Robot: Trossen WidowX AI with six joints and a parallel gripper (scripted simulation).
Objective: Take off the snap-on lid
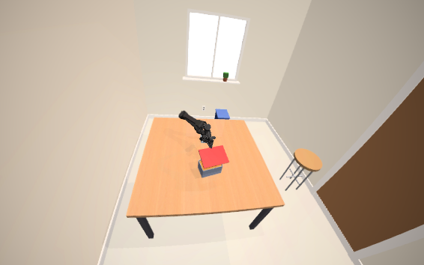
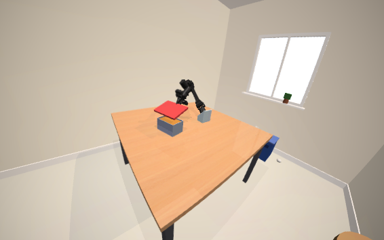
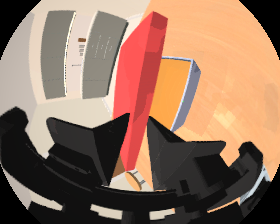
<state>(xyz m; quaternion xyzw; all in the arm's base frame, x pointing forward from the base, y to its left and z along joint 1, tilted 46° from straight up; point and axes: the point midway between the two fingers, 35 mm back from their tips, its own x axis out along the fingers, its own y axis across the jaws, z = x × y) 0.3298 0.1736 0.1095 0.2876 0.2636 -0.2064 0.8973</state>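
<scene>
The red lid is 7 cm ahead of my gripper tip, 3 cm to the left of it and 2 cm below it. From my gripper tip the other things lie so: storage box: 18 cm below, 6 cm ahead, 1 cm to the left.
</scene>
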